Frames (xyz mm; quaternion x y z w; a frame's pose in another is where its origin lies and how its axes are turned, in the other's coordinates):
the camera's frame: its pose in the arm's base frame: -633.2 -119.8 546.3 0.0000 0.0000 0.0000 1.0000
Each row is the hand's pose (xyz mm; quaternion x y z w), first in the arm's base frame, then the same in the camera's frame.
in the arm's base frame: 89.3 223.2 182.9 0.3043 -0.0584 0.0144 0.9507
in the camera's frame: 722.5 343.0 -363.4 0.3043 -0.0584 0.0144 0.9507
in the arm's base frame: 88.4 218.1 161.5 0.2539 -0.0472 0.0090 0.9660
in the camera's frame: 721.6 337.9 -384.8 0.2539 -0.0472 0.0090 0.9660
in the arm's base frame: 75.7 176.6 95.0 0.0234 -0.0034 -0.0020 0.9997
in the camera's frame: 708.9 296.4 -451.3 0.0234 -0.0034 -0.0020 0.9997
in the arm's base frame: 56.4 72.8 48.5 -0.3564 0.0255 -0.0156 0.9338
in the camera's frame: 689.6 192.6 -497.8 -0.3564 0.0255 -0.0156 0.9338
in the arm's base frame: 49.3 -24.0 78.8 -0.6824 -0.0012 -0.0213 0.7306
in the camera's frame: 682.5 95.8 -467.5 -0.6824 -0.0012 -0.0213 0.7306
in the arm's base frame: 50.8 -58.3 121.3 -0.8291 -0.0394 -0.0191 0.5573
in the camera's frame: 684.0 61.5 -425.0 -0.8291 -0.0394 -0.0191 0.5573
